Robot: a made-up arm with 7 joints. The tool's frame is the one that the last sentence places.
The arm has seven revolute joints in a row. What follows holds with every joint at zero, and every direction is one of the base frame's. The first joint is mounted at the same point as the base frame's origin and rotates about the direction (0.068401, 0.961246, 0.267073), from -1.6 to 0.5 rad. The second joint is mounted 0.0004 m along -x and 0.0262 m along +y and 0.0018 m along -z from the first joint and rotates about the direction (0.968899, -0.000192, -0.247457), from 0 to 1.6 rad. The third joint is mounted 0.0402 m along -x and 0.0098 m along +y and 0.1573 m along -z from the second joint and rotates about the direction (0.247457, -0.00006, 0.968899), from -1.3 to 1.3 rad. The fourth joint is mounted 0.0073 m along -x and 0.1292 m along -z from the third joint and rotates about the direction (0.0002, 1, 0.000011), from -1.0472 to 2.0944 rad. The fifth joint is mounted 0.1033 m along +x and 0.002 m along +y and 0.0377 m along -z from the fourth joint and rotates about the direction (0.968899, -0.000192, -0.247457), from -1.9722 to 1.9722 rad. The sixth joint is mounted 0.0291 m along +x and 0.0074 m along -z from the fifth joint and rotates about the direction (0.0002, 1, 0.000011), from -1.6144 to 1.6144 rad. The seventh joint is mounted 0.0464 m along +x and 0.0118 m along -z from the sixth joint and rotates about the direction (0.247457, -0.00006, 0.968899), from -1.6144 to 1.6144 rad. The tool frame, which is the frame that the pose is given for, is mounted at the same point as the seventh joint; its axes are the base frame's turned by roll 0, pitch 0.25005 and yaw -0.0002 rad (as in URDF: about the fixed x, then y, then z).
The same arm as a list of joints. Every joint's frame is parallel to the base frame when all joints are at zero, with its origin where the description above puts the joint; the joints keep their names.
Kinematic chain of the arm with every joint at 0, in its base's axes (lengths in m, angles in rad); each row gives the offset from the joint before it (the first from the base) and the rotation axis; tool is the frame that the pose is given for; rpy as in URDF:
joint 1: xyz 0.0000 0.0000 0.0000 axis 0.068403 0.961235 0.26711
joint 2: xyz -0.0004 0.0262 -0.0018 axis 0.968889 -0.0002 -0.247497
joint 3: xyz -0.0402 0.0098 -0.1573 axis 0.247497 -0.0001 0.968889
joint 4: xyz -0.0073 0.0000 -0.1292 axis 0.0002 1 0
joint 5: xyz 0.1033 0.0020 -0.0377 axis 0.968889 -0.0002 -0.247497
joint 6: xyz 0.0291 0.0000 -0.0074 axis 0.0002 1 0
joint 7: xyz 0.0464 0.0000 -0.0118 axis 0.247497 -0.0001 0.968889
tool: xyz 0.0000 0.0000 0.0000 rpy 0.0000 0.2500 -0.0002
Joint limits (rad, base to tool): -1.6000..0.5000 0.0000..1.6000 -1.3000..1.3000 -1.0472..2.0944 -1.9722..1.9722 -1.6144..1.6144 -1.6144..1.6144

